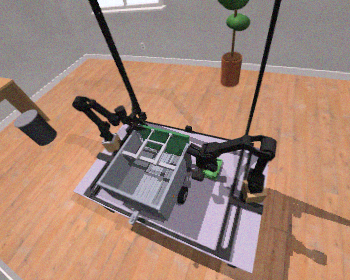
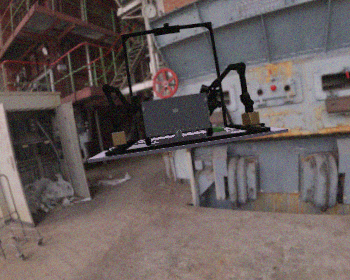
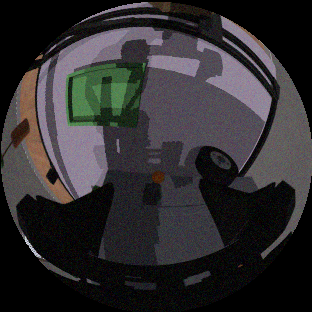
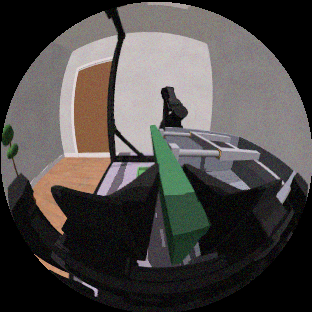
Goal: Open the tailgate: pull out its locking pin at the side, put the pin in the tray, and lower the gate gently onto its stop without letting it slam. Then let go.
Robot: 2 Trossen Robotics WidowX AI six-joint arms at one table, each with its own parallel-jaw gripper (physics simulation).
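Frame: origin at the left arm's base, x ahead, y left, z up, level; millimetres.
Seen in the pictures: left gripper, fingertip midpoint: [image 1: 195,169] [image 3: 156,185]; right gripper, fingertip midpoint: [image 1: 146,127] [image 4: 170,168]; left arm's base at its link origin: [image 1: 254,187] [image 2: 249,112]; right arm's base at its link origin: [image 1: 109,137] [image 2: 117,132].
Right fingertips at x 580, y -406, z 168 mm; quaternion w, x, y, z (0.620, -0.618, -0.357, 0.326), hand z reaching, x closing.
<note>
Offsets run from my right fingertips to a thing's middle. "*": to the spot under its first point.
The green tailgate [image 1: 177,143] [image 4: 176,182] stands upright at the far end of the grey trailer [image 1: 111,174] [image 2: 175,116] [image 3: 187,230]. My right gripper [image 1: 137,120] [image 4: 170,168] is shut on the tailgate's top edge, with one finger on each face. The locking pin's orange knob [image 3: 158,177] shows by the dark bracket on the trailer's side; how deep the pin sits is hidden. My left gripper [image 1: 194,161] [image 3: 156,185] is open beside that wall, its fingers on either side of the knob and nothing held. The green tray {376 mm back, 192 mm left, 274 mm down} [image 1: 214,169] [image 3: 105,92] lies beside the trailer; no pin shows in it.
A black wheel {* 183 mm back, 399 mm left, 185 mm down} [image 1: 183,195] [image 3: 218,162] sticks out from the trailer's side near my left gripper. White rails [image 1: 156,148] [image 4: 200,152] cross the trailer near the tailgate. Black frame posts [image 1: 117,60] [image 1: 262,70] rise from the table. The trailer's hitch {* 111 mm ahead, 492 mm left, 199 mm down} [image 1: 133,217] points toward the near edge.
</note>
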